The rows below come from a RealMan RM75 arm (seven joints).
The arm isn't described. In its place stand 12 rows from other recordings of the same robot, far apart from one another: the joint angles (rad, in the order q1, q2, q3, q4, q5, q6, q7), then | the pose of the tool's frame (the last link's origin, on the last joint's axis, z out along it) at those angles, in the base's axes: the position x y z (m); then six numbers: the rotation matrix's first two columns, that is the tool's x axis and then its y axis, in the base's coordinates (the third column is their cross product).
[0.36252 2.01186 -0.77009 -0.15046 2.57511 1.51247 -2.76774] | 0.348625 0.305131 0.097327 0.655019 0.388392 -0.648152 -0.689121 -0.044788 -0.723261
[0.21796 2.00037 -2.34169 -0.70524 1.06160 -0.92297 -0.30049] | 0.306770 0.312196 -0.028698 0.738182 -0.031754 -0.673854 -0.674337 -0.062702 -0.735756
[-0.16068 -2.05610 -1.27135 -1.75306 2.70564 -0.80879 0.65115] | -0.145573 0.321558 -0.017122 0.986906 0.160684 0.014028 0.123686 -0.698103 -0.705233
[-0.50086 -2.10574 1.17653 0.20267 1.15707 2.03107 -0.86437] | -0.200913 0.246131 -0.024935 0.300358 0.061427 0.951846 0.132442 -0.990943 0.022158
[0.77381 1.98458 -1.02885 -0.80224 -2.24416 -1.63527 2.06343] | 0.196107 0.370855 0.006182 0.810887 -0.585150 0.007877 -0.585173 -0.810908 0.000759
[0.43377 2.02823 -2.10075 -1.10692 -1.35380 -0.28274 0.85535] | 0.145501 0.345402 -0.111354 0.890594 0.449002 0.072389 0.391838 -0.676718 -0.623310
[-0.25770 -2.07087 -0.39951 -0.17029 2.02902 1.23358 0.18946] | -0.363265 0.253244 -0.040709 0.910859 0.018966 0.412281 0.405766 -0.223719 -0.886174
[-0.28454 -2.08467 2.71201 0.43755 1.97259 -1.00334 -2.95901] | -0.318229 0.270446 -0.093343 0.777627 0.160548 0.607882 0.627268 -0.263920 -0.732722
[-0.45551 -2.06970 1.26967 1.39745 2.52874 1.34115 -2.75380] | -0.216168 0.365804 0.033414 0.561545 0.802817 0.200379 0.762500 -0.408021 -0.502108
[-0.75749 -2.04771 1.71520 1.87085 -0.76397 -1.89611 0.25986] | -0.037665 0.269949 -0.004711 0.885641 0.293149 -0.360145 0.224660 -0.949234 -0.220186
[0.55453 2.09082 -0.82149 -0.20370 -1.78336 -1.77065 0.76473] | 0.231500 0.260404 -0.061178 0.674220 -0.060320 -0.736064 -0.119724 -0.992403 -0.028338
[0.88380 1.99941 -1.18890 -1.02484 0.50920 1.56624 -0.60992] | 0.164301 0.409440 0.023635 0.683833 -0.698778 0.209957 -0.574007 -0.692859 -0.436419
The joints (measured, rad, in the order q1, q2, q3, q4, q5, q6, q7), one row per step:
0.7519, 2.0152, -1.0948, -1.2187, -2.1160, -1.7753, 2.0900
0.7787, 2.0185, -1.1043, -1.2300, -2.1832, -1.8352, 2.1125
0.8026, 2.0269, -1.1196, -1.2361, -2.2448, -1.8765, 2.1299
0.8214, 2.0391, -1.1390, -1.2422, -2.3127, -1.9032, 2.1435
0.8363, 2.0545, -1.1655, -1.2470, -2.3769, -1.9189, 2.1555
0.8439, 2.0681, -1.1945, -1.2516, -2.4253, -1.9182, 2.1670
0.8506, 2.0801, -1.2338, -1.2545, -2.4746, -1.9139, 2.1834
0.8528, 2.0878, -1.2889, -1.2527, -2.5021, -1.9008, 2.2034
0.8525, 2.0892, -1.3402, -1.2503, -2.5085, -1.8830, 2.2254
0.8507, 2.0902, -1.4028, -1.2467, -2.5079, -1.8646, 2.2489
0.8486, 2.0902, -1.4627, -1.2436, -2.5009, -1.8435, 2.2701
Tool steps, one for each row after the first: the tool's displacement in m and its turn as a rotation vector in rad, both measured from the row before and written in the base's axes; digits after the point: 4 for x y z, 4 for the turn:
-0.0009, -0.0041, -0.0015, -0.0451, -0.0818, 0.0024
-0.0012, -0.0031, -0.0037, -0.0346, -0.0731, 0.0019
0.0002, -0.0022, -0.0048, -0.0208, -0.0757, 0.0013
0.0001, -0.0023, -0.0064, -0.0158, -0.0718, 0.0039
0.0001, -0.0013, -0.0064, -0.0037, -0.0550, 0.0059
0.0006, -0.0014, -0.0069, -0.0022, -0.0627, 0.0069
0.0003, -0.0025, -0.0087, -0.0081, -0.0534, 0.0109
-0.0003, -0.0019, -0.0072, -0.0044, -0.0340, 0.0092
-0.0001, -0.0036, -0.0088, -0.0127, -0.0351, 0.0123
-0.0004, -0.0037, -0.0086, -0.0119, -0.0263, 0.0144

